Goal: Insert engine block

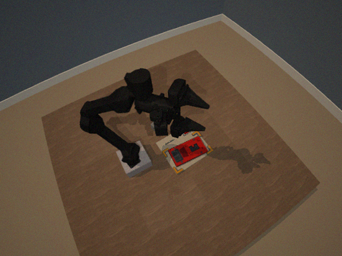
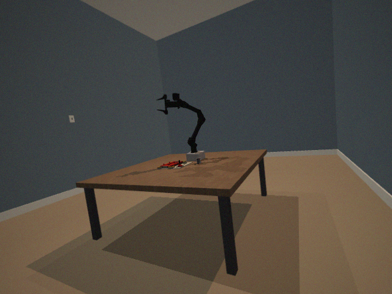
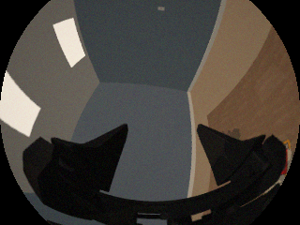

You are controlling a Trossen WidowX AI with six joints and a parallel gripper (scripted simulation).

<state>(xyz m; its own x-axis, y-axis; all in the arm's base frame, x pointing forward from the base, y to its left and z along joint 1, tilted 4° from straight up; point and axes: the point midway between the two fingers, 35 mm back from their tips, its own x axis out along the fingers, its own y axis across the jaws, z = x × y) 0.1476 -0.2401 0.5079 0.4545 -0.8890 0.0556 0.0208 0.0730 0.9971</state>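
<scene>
The grey engine block is 560 mm below my gripper tip, 360 mm to the left of it and 40 mm ahead of it.
</scene>
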